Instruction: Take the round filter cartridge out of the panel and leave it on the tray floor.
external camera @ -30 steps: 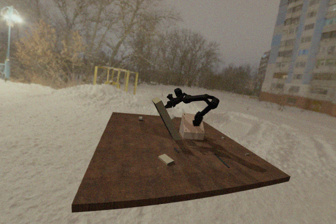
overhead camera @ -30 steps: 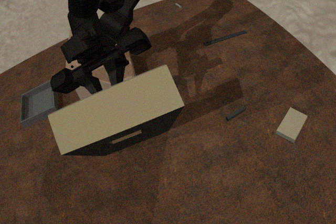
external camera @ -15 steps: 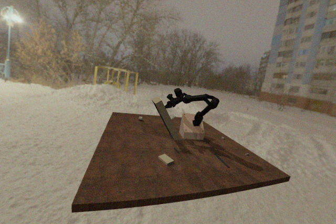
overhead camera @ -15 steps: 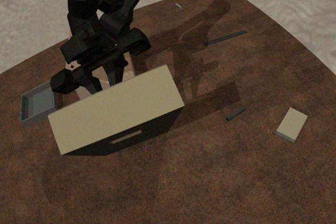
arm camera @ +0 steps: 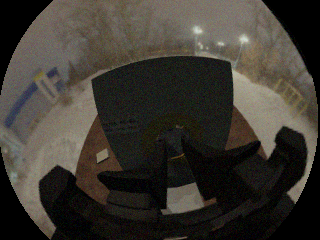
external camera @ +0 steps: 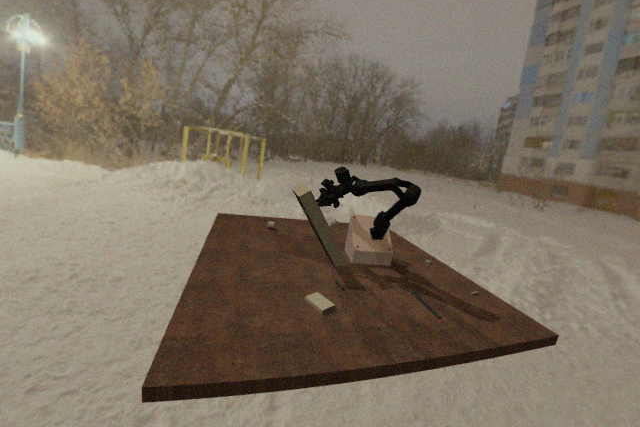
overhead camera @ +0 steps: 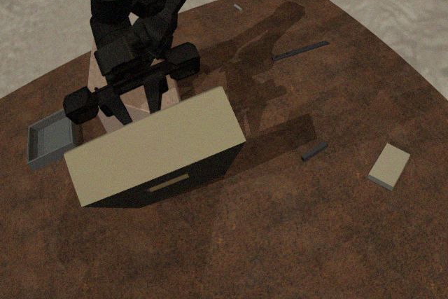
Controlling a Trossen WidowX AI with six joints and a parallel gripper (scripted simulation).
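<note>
Now: the round filter cartridge 10 mm below my gripper tip and 10 mm ahead of it. Round my gripper tip: beige block (380 mm to the left, 250 mm below, 20 mm ahead); then short dark bar (260 mm to the left, 260 mm below, 100 mm behind); then service panel (80 mm below, 40 mm behind).
</note>
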